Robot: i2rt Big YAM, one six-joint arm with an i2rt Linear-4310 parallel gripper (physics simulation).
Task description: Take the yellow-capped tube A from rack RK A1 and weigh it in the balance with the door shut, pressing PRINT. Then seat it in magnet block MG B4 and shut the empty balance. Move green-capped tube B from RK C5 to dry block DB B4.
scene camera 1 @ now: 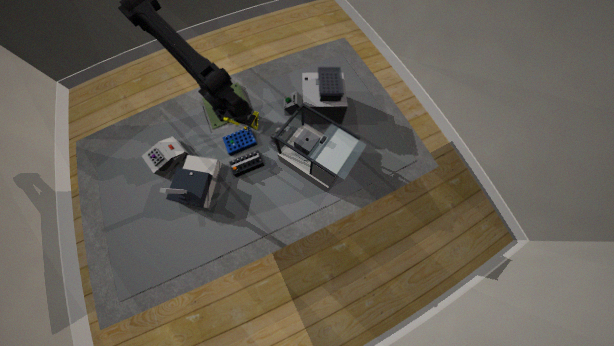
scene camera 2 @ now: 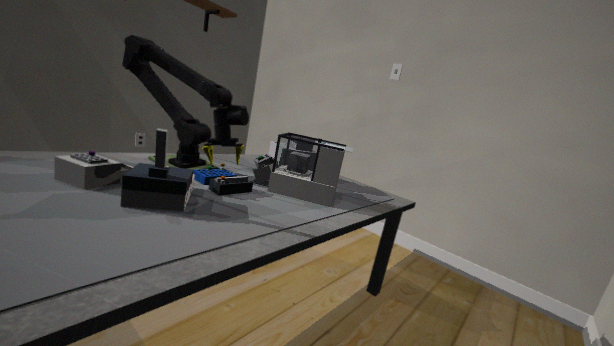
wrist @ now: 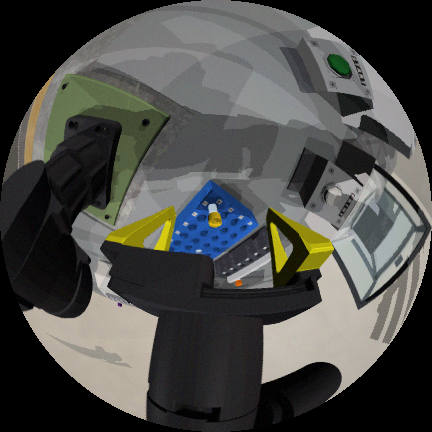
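Observation:
The yellow-capped tube A (scene camera 1: pixel 245 128) (scene camera 2: pixel 223 165) (wrist: pixel 215 218) stands upright in a corner hole of the blue rack (scene camera 1: pixel 246 145) (wrist: pixel 211 186). My gripper (scene camera 1: pixel 242 121) (scene camera 2: pixel 224 161) (wrist: pixel 219 211) is open above it, a fingertip on each side, touching nothing. Green-capped tube B (scene camera 1: pixel 232 142) sits in the rack; its cap is not clear in the wrist view. The black magnet block (scene camera 1: pixel 247 167) (scene camera 2: pixel 231 188) is beside the rack and holds an orange-capped tube. The balance (scene camera 1: pixel 300 167) (scene camera 2: pixel 302 188) has its glass panel (scene camera 1: pixel 344 150) slid aside, uncovering the pan. The PRINT button (wrist: pixel 331 194) is beside it.
A grey block unit (scene camera 1: pixel 164 160) (scene camera 2: pixel 80 172) with a purple-capped tube, apparently the dry block, is at the left. A dark-lidded box (scene camera 1: pixel 192 185) (scene camera 2: pixel 155 192) stands near it. A green START button (scene camera 1: pixel 288 100) (wrist: pixel 339 65) and a white unit with a grey block (scene camera 1: pixel 331 82) are beyond the balance.

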